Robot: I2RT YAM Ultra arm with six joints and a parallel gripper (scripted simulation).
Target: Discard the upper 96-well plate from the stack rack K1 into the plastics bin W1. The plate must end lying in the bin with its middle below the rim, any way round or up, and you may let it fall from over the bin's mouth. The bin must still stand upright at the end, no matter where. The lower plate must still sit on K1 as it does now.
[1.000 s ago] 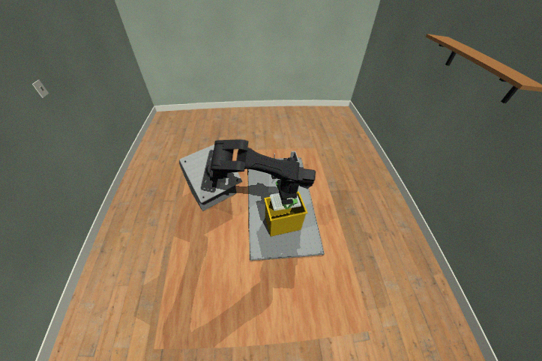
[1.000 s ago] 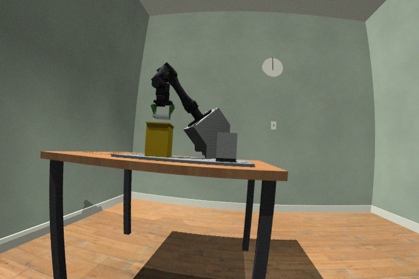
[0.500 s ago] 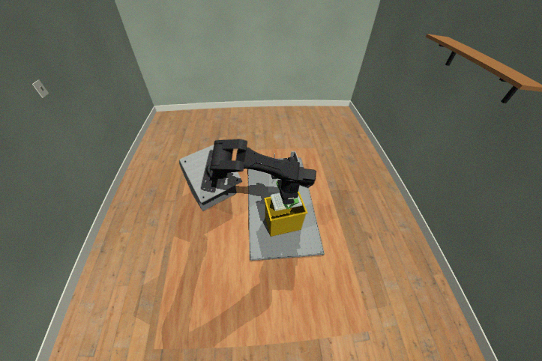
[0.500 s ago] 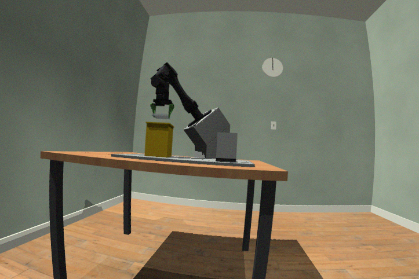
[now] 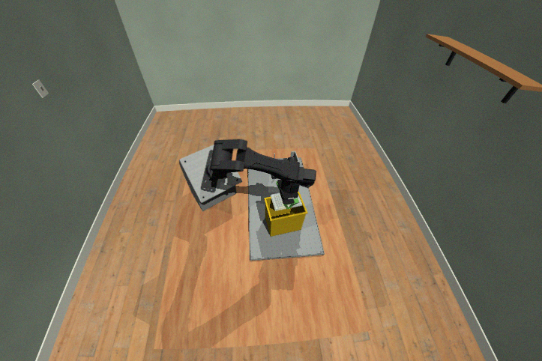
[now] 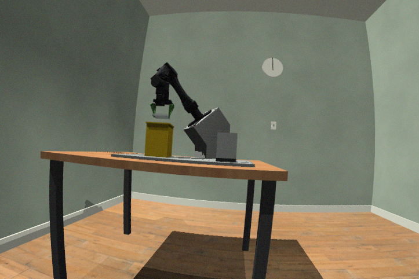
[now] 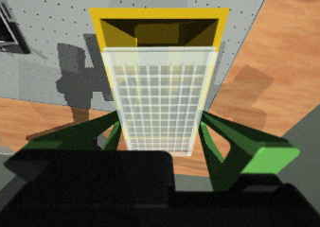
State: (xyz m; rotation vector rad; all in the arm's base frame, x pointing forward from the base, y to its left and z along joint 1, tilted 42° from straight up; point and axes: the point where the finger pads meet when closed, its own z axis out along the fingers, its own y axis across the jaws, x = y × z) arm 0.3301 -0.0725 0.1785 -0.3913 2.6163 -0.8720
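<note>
Now: the yellow plastics bin 14 cm below my hand.
</note>
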